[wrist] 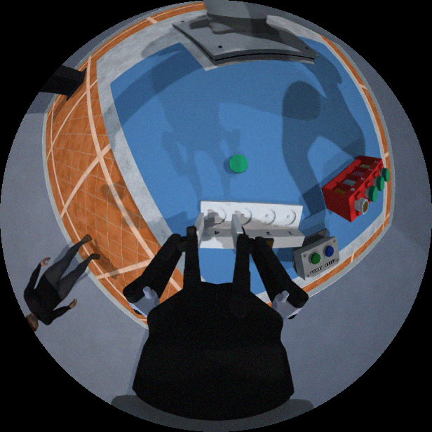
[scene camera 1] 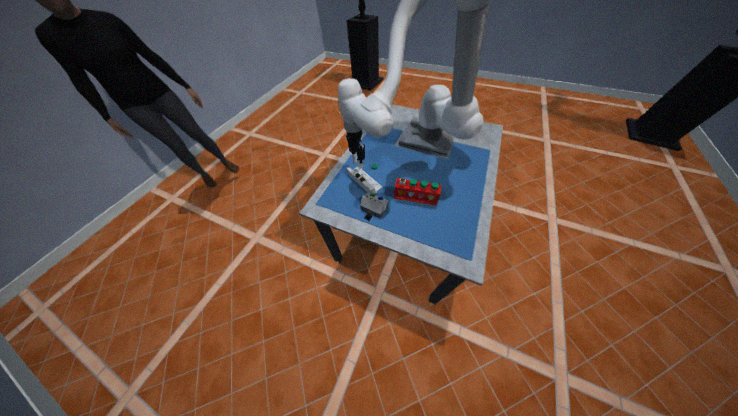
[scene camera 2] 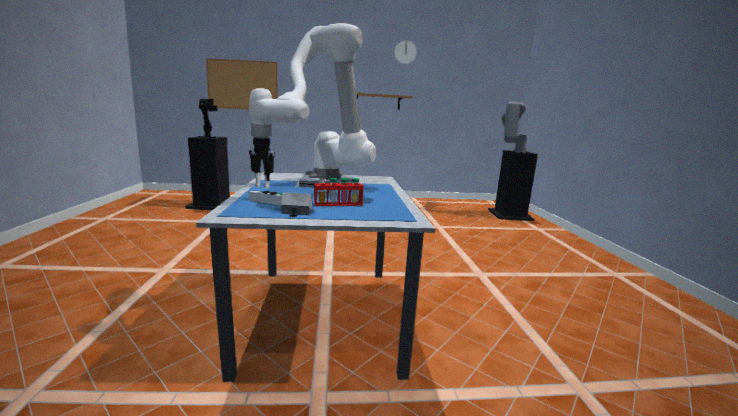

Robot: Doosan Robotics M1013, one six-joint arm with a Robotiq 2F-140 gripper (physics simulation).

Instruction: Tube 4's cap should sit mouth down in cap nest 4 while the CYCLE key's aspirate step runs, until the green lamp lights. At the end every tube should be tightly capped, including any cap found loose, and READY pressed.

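Places are measured from the arm's base along level axes (x ahead, y left, z up), in millimetres.
Where they show: gripper, between the fingertips: [scene camera 1: 358, 165] [scene camera 2: 262, 187]; arm's base, origin of its link: [scene camera 1: 428, 130] [scene camera 2: 326, 176].
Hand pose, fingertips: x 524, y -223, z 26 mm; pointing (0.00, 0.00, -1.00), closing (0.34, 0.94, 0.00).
Things, the pixels of their top centre, and the offset from my fingertips.
- loose green cap, centre of its top: [scene camera 1: 374, 165] 78 mm back, 64 mm left, 43 mm down
- white cap-nest block, centre of its top: [scene camera 2: 273, 190] [scene camera 1: 363, 174] 44 mm ahead, 66 mm left, 3 mm down
- red rack, centre of its top: [scene camera 2: 339, 182] [scene camera 1: 418, 184] 15 mm ahead, 366 mm left, 46 mm up
- uncapped tube, centre of its top: [scene camera 1: 402, 179] 37 mm ahead, 291 mm left, 62 mm up
- grey key box, centre of its top: [scene camera 2: 297, 192] [scene camera 1: 374, 197] 178 mm ahead, 210 mm left, 27 mm up
A loose green cap [scene camera 1: 374, 166] [wrist: 238, 163] lies on the blue mat behind the white cap-nest block [scene camera 1: 367, 182] [scene camera 2: 264, 197] [wrist: 295, 240]. My gripper [scene camera 1: 357, 162] [scene camera 2: 262, 185] [wrist: 217, 220] is partly open, with nothing between its fingers. It hangs above the nest-4 end of the block. In the wrist view the nests that show hold no cap; the fingers partly hide the nest-4 end. The red rack [scene camera 1: 417, 199] [scene camera 2: 338, 204] [wrist: 339, 204] holds one uncapped tube [scene camera 1: 403, 181] [wrist: 361, 206] at its end nearest the block, and three green-capped tubes. No lit green lamp can be made out.
A grey key box [scene camera 1: 373, 206] [scene camera 2: 296, 204] [wrist: 303, 261] with a green button [wrist: 315, 258] and a blue button [wrist: 329, 251] stands between the block and the table's front edge, near the rack. The arm's base plate [wrist: 240, 42] is at the back of the table.
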